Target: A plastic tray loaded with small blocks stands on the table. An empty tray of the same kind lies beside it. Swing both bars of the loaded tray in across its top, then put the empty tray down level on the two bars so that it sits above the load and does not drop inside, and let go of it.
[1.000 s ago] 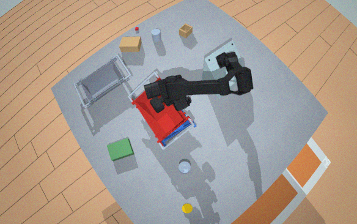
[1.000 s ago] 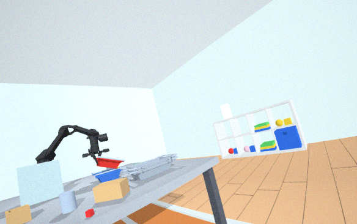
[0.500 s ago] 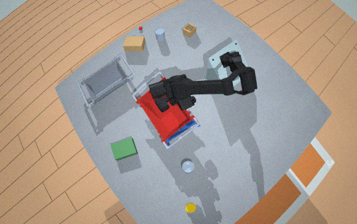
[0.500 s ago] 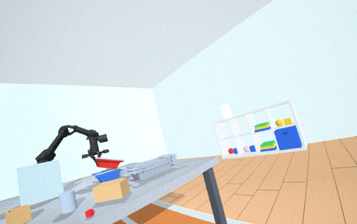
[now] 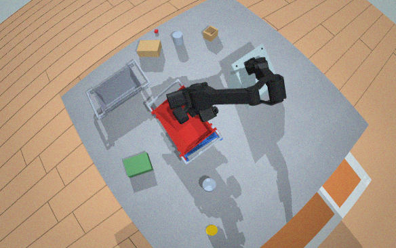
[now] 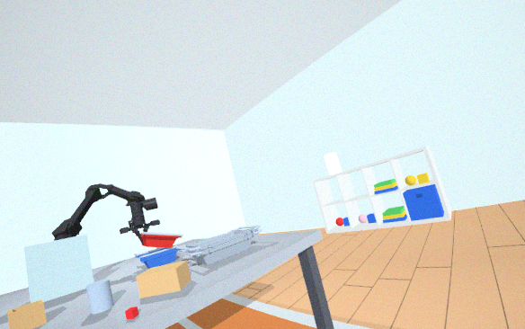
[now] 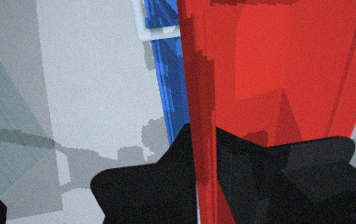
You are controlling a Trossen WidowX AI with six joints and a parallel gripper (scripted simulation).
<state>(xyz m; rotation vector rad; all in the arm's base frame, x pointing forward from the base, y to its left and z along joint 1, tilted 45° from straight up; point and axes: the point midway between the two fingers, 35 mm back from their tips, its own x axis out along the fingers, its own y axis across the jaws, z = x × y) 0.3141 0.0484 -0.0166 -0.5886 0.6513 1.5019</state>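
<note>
Right now my gripper tip is 70 mm short of the red tray and 10 mm below it. The rest, counted from my gripper tip: yellow disc: 240 mm ahead, 440 mm to the left, 100 mm below; then green block: 340 mm ahead, 10 mm to the left, 90 mm below; then small open box: 370 mm behind, 390 mm to the right, 100 mm below.
</note>
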